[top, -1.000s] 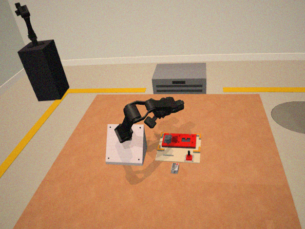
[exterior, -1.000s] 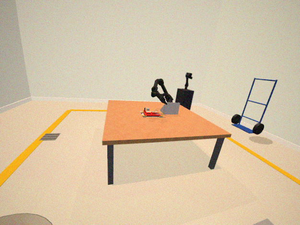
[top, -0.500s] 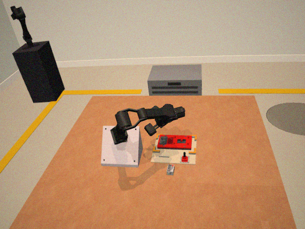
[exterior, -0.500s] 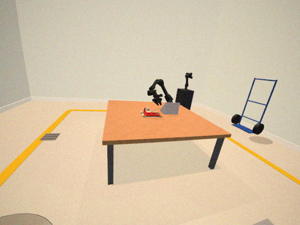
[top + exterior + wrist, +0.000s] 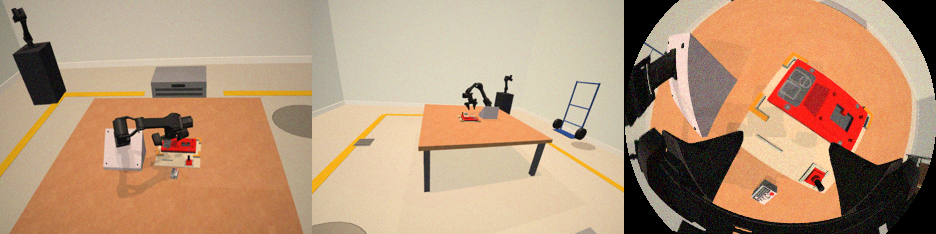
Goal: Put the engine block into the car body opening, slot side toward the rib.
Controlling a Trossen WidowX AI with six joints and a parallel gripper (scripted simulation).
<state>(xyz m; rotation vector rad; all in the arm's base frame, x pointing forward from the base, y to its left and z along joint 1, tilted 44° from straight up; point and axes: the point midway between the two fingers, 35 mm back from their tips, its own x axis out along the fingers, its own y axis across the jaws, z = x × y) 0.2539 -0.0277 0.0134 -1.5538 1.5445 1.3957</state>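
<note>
My gripper tip is 20 mm short of the grey engine block, 140 mm to the left of it and 100 mm above it. Also, from my gripper tip: cream base board (50 mm ahead, 50 mm to the left, 100 mm below).
</note>
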